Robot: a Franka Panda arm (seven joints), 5 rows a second.
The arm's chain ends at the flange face. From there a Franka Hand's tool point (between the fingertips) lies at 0.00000 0.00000 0.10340 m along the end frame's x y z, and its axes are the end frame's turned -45 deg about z.
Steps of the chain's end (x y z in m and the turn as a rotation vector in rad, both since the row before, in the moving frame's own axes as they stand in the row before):
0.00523, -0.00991, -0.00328, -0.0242, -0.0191, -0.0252
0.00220, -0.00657, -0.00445, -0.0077, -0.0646, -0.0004
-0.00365, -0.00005, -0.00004, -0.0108, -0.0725, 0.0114
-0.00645, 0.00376, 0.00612, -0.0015, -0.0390, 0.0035
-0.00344, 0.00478, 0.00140, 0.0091, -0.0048, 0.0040
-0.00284, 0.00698, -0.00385, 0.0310, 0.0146, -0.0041
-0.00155, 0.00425, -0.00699, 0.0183, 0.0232, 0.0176
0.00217, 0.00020, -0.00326, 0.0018, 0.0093, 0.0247
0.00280, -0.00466, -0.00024, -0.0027, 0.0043, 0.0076
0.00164, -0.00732, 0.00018, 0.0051, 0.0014, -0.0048
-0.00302, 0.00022, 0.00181, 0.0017, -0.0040, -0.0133
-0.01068, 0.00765, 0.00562, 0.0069, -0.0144, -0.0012
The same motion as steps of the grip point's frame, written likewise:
0.00755, -0.00290, -0.00333, -0.0036, -0.0306, -0.0252
0.00092, -0.00725, -0.00467, 0.0402, -0.0511, -0.0004
-0.00860, -0.00716, -0.00032, 0.0436, -0.0589, 0.0114
-0.01018, -0.00465, 0.00604, 0.0265, -0.0286, 0.0035
-0.00550, -0.00007, 0.00139, 0.0098, 0.0030, 0.0040
-0.00361, 0.00172, -0.00391, 0.0116, 0.0322, -0.0041
-0.00107, 0.00229, -0.00704, -0.0035, 0.0293, 0.0176
0.00220, 0.00223, -0.00326, -0.0053, 0.0078, 0.0247
0.00539, -0.00080, -0.00024, -0.0049, 0.0011, 0.0076
0.00681, -0.00429, 0.00018, 0.0026, 0.0046, -0.0048
-0.00246, -0.00240, 0.00181, 0.0040, -0.0016, -0.0133
-0.01351, -0.00370, 0.00561, 0.0151, -0.0053, -0.0012

